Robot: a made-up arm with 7 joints. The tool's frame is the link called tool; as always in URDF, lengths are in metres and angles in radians. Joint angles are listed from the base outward.
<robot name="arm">
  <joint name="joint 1" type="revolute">
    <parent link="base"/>
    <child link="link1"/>
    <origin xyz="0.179 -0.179 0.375" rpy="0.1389 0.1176 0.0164"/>
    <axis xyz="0 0 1"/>
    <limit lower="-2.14" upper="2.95"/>
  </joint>
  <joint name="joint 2" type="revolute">
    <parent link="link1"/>
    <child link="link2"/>
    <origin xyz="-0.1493 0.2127 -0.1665" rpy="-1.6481 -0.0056 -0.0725"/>
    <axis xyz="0 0 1"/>
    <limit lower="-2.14" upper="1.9"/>
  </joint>
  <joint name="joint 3" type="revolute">
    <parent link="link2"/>
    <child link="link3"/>
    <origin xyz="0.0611 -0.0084 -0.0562" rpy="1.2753 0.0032 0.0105"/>
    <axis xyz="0 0 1"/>
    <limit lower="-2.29" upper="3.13"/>
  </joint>
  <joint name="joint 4" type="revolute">
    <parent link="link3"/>
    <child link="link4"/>
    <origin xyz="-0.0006 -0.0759 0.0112" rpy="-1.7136 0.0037 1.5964"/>
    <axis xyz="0 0 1"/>
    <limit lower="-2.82" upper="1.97"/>
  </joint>
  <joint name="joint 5" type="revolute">
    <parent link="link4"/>
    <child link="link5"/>
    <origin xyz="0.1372 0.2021 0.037" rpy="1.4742 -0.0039 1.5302"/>
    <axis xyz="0 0 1"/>
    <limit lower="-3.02" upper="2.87"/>
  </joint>
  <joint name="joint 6" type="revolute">
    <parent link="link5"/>
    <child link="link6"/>
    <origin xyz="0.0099 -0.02 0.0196" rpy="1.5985 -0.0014 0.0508"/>
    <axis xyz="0 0 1"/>
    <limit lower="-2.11" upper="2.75"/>
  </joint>
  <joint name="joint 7" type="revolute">
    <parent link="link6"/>
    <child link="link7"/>
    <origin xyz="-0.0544 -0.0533 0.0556" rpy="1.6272 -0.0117 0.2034"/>
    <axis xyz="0 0 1"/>
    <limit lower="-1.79" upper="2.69"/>
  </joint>
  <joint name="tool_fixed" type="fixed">
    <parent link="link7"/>
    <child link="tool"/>
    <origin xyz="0.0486 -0.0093 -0.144" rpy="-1.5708 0 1.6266"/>
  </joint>
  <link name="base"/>
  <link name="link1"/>
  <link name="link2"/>
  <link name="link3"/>
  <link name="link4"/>
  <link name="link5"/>
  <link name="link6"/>
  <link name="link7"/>
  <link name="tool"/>
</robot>
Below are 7 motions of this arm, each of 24 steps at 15 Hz.
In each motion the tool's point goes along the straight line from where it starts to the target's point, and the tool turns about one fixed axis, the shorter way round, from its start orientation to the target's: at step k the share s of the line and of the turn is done. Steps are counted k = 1, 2, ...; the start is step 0. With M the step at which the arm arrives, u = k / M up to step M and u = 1 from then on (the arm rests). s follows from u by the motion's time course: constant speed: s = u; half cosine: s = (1 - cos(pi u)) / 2; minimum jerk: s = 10 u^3 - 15 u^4 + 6 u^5.
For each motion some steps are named. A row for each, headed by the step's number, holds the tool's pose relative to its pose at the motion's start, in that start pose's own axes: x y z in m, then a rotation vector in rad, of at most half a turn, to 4 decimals.
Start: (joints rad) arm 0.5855 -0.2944 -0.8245 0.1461 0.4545 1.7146 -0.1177
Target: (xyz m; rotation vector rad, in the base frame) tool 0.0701 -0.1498 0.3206 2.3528 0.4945 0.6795
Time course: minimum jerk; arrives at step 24
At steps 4, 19, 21, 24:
4: -0.0023 0.0061 0.0001 0.0209 0.0330 -0.0015
19: -0.0596 0.1617 0.0034 0.5503 0.8709 -0.0407
21: -0.0627 0.1700 0.0035 0.5788 0.9160 -0.0429
24: -0.0637 0.1728 0.0036 0.5882 0.9309 -0.0436

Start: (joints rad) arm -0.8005 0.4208 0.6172 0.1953 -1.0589 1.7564 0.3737
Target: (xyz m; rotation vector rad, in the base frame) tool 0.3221 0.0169 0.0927 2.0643 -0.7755 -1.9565
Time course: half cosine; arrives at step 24
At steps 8, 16, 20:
8: 0.0455 -0.0333 -0.0005 0.0695 -0.3565 -0.1521
16: 0.1365 -0.1000 -0.0015 0.2084 -1.0695 -0.4564
20: 0.1698 -0.1244 -0.0019 0.2592 -1.3305 -0.5677

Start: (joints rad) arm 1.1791 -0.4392 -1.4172 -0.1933 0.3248 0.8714 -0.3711
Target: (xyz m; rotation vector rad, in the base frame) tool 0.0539 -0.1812 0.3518 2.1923 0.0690 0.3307
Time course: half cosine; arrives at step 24
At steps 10, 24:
10: -0.0183 0.0345 0.0319 0.1936 0.0399 0.0279
24: -0.0493 0.0932 0.0860 0.5224 0.1075 0.0753

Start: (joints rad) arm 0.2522 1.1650 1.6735 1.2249 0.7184 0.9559 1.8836
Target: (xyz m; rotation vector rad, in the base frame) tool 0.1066 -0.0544 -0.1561 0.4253 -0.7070 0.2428
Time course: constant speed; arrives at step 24
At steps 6, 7, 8, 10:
6: 0.0348 -0.0712 0.0219 -0.1860 -0.0796 -0.0056
7: 0.0406 -0.0831 0.0256 -0.2170 -0.0929 -0.0065
8: 0.0464 -0.0950 0.0292 -0.2480 -0.1062 -0.0075
10: 0.0580 -0.1187 0.0365 -0.3099 -0.1327 -0.0093

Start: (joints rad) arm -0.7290 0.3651 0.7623 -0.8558 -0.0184 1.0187 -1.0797
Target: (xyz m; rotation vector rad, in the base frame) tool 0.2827 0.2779 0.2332 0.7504 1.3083 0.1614
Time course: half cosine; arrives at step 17
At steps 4, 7, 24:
4: 0.0205 -0.0140 0.0049 -0.1157 -0.0399 -0.1622
7: 0.0569 -0.0390 0.0137 -0.3220 -0.1109 -0.4514
24: 0.1568 -0.1075 0.0379 -0.8865 -0.3055 -1.2429

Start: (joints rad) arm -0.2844 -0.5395 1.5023 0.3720 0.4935 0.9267 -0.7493
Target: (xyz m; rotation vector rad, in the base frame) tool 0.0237 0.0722 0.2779 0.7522 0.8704 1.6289
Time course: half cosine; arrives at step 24
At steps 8, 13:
8: -0.0434 0.0350 -0.0070 -0.0009 -0.1043 0.3153
13: -0.0982 0.0791 -0.0157 -0.0021 -0.2357 0.7129

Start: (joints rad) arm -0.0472 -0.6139 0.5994 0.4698 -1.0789 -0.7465 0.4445
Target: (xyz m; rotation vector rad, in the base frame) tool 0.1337 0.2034 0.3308 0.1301 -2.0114 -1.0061
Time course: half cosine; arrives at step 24
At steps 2, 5, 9, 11, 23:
2: 0.0043 -0.0011 -0.0026 -0.0146 0.0077 -0.0204
5: 0.0261 -0.0070 -0.0159 -0.0884 0.0469 -0.1240
9: 0.0779 -0.0208 -0.0474 -0.2642 0.1401 -0.3703
11: 0.1097 -0.0293 -0.0668 -0.3721 0.1974 -0.5216
23: 0.2513 -0.0670 -0.1530 -0.8521 0.4521 -1.1946

